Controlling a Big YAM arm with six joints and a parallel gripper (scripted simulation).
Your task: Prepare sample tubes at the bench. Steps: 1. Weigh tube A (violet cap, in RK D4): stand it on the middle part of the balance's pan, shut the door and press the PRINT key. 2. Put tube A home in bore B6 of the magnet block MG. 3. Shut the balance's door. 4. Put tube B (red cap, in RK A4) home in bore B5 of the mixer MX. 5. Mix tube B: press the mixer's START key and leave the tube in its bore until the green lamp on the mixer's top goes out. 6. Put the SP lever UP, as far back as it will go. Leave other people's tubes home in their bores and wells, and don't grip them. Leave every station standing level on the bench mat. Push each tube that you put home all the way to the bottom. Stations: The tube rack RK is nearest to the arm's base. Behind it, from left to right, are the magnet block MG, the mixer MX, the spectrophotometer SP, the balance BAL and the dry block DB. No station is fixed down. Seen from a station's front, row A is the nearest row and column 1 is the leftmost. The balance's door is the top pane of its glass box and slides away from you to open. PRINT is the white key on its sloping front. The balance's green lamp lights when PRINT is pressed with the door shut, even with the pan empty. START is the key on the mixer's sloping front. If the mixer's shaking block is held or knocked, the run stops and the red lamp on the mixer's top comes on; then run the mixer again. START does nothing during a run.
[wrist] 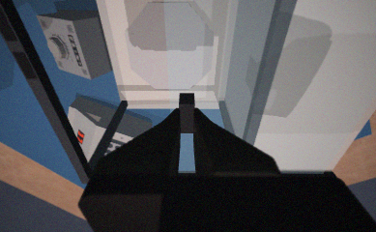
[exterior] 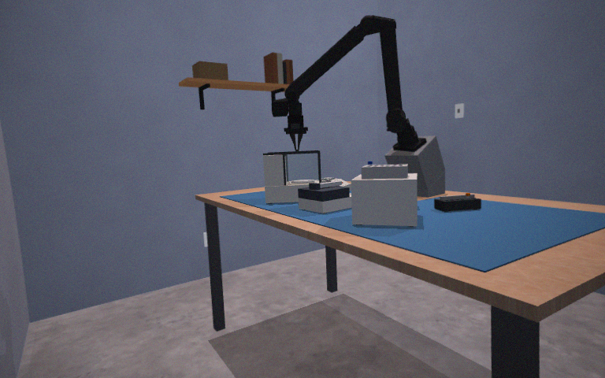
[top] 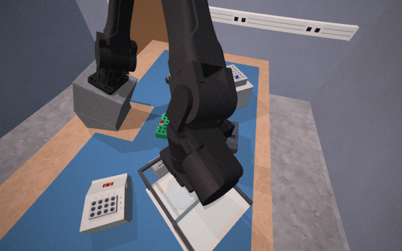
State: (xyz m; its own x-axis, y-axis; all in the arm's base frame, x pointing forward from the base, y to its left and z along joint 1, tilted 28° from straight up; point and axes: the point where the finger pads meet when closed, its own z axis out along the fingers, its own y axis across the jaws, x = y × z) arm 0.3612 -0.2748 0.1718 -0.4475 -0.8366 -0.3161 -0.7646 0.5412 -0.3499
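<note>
Right now my hand is 27 cm to the right of the SP lever, 13 cm above it and 2 cm short of it. From my hand the other things lie so: dry block DB 24 cm behind, 19 cm below, 8 cm to the right; then balance door 3 cm ahead, 1 cm to the right, 1 cm below; then white print key 15 cm below, 14 cm behind, 9 cm to the left.
</note>
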